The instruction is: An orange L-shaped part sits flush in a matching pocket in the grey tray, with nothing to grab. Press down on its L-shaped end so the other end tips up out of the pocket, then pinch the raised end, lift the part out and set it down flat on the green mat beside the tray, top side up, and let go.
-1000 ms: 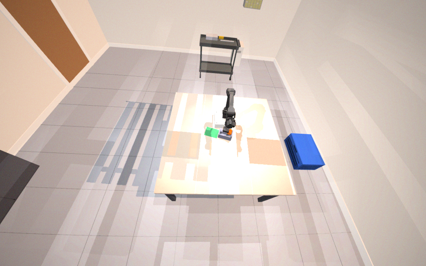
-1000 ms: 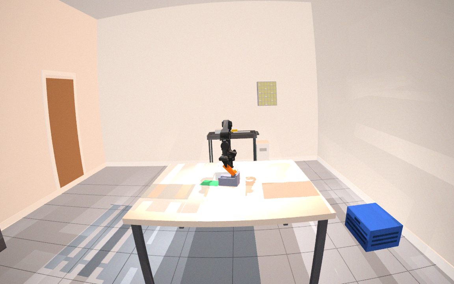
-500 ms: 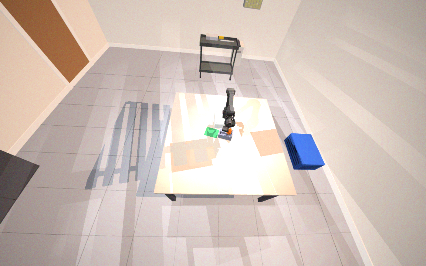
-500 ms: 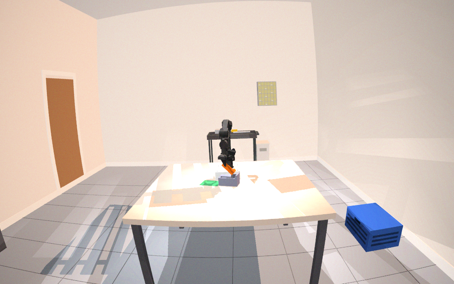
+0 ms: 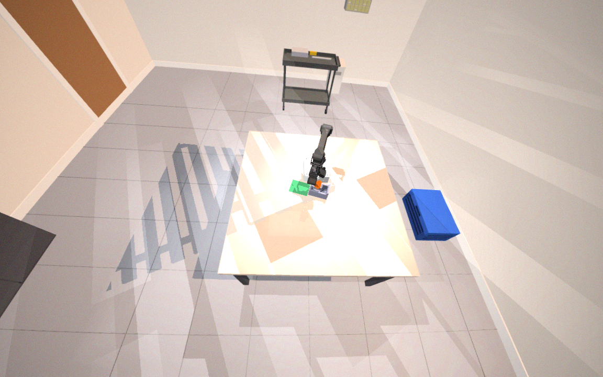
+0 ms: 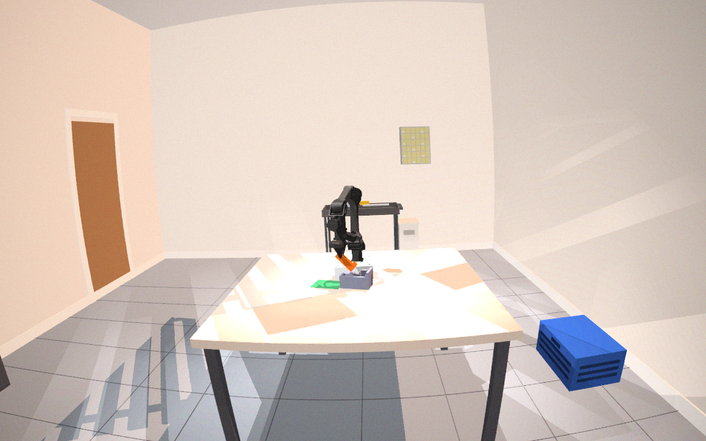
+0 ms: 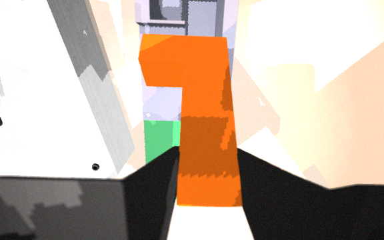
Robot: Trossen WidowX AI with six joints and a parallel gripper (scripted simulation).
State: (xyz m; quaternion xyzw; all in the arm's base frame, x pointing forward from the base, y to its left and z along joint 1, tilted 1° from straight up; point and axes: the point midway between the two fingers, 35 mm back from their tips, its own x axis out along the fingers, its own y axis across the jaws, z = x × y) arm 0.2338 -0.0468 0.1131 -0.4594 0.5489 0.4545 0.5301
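Now: the green mat 17 cm below my gripper tip, 8 cm to the right of it and 3 cm behind it.
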